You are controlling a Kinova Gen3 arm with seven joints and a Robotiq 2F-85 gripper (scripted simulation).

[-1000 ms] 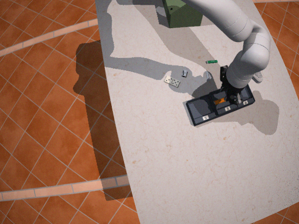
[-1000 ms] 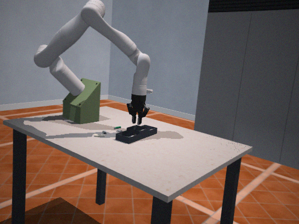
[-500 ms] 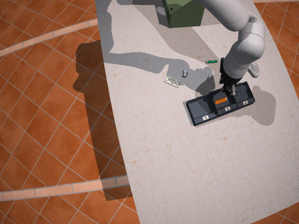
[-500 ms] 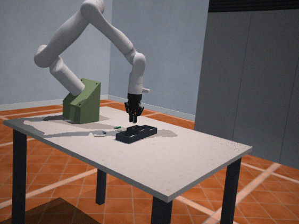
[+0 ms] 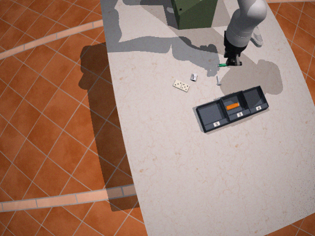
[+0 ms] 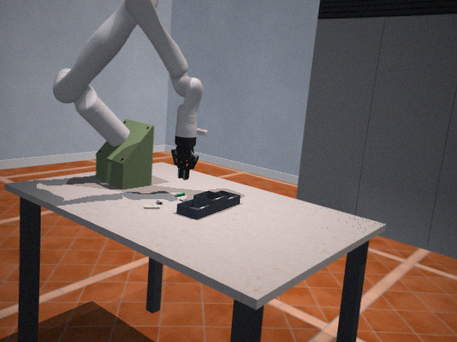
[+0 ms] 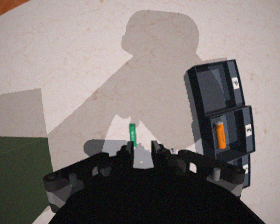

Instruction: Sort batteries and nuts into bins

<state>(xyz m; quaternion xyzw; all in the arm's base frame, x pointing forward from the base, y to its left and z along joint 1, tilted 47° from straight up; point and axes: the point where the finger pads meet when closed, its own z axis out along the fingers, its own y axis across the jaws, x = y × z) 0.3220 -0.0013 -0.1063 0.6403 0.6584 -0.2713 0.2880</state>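
The green battery is 80 mm below my hand and 20 mm behind it. Also, from my hand: metal nut: 120 mm to the right, 80 mm below, 30 mm ahead; bolt: 80 mm below, 50 mm ahead, 30 mm to the right; orange battery: 140 mm ahead, 70 mm below.
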